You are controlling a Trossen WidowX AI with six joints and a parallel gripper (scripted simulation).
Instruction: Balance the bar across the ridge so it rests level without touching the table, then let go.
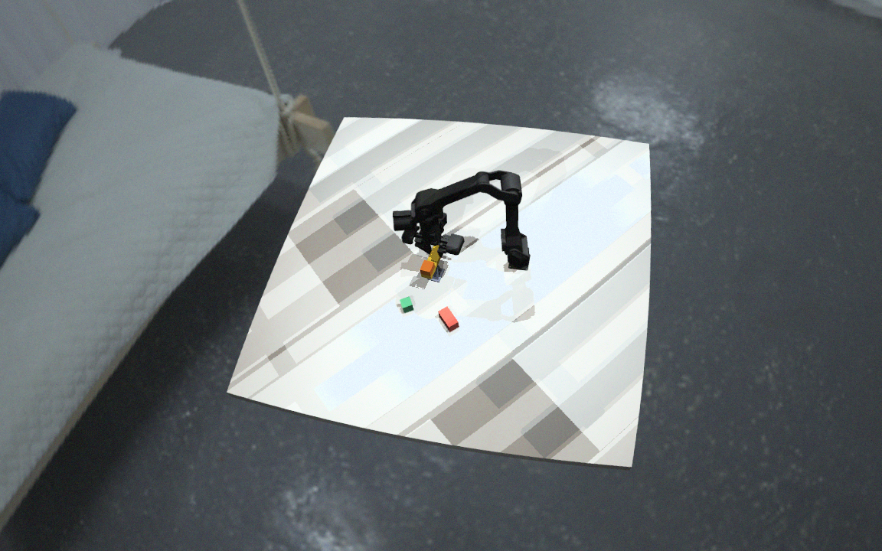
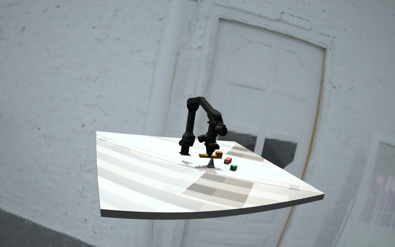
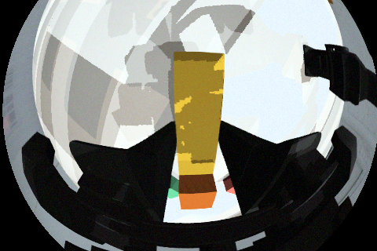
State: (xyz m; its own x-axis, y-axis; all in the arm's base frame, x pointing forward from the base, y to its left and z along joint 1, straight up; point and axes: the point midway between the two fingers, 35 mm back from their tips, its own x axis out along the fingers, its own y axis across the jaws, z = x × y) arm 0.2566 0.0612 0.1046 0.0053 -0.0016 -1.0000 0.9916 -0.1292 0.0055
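Right now the yellow bar is 1 cm ahead of my gripper tip, 4 cm to the left of it and 1 cm above it. Round my gripper tip: green block 6 cm ahead, 16 cm to the left, 5 cm below; then red block 8 cm behind, 19 cm to the left, 5 cm below.
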